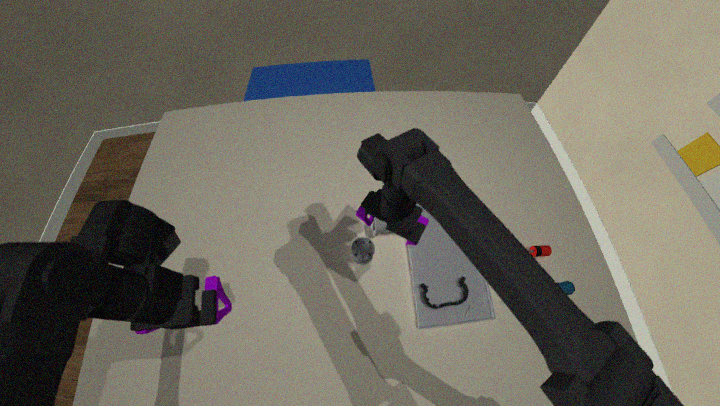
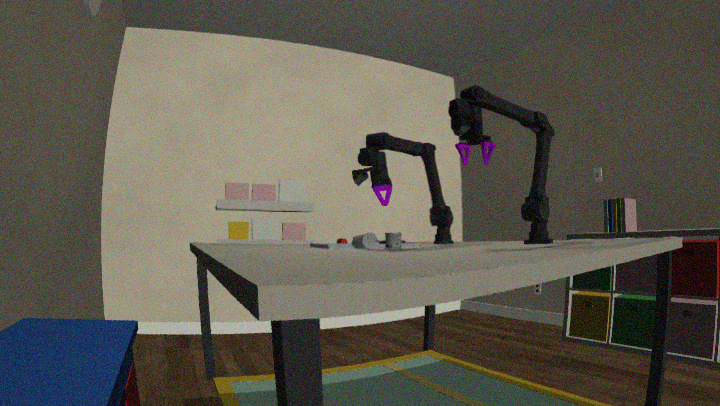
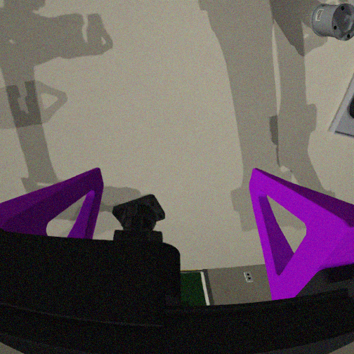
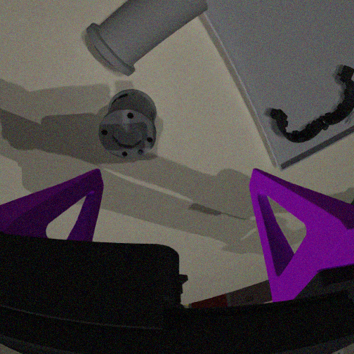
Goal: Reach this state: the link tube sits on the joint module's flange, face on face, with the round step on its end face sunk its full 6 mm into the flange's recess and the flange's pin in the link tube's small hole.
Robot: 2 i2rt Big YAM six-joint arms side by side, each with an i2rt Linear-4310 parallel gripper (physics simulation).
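Pixels of known places: left gripper, between the fingertips: (image 1: 205, 310) (image 2: 475, 164); right gripper, between the fingertips: (image 1: 388, 233) (image 2: 385, 205); left arm's base, origin of its link: (image 2: 538, 243); right arm's base, origin of its link: (image 2: 443, 243).
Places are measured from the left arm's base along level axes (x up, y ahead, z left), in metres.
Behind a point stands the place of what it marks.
Note:
The link tube (image 1: 374, 228) @[x 0.041, y 0.342, z -0.577 m] (image 2: 364, 241) @[x 0.029, y 0.375, z -0.594 m] (image 4: 150, 31), grey with a wider collar at one end, lies on its side on the table. The joint module (image 1: 363, 250) @[x 0.054, y 0.300, z -0.512 m] (image 2: 393, 240) @[x 0.032, y 0.329, z -0.499 m] (image 3: 334, 21) (image 4: 128, 125), a short grey cylinder, stands upright near the collar end, apart from the tube, with its holed flange face up. My right gripper (image 1: 391, 226) @[x 0.164, y 0.279, z -0.564 m] (image 2: 384, 201) @[x 0.164, y 0.279, z -0.564 m] (image 4: 176, 176) is open and empty, above the table near both parts. My left gripper (image 1: 181, 316) (image 2: 475, 161) @[x 0.288, y 0.291, z -0.182 m] (image 3: 176, 176) is open and empty, high over the table, well away from them. The flange's pin cannot be made out.
A flat grey tray (image 1: 433, 262) @[x 0.004, y 0.171, z -0.675 m] (image 4: 250, 50) lies beside the parts, with a curved black piece (image 1: 443, 304) @[x 0.026, y 0.062, z -0.618 m] (image 4: 320, 122) on it. A red-handled tool (image 1: 542, 250) @[x 0.032, y -0.004, z -0.986 m] and a teal one (image 1: 567, 287) @[x 0.041, y -0.132, z -0.963 m] lie past the tray, partly behind the right arm. Arm shadows cross the table.

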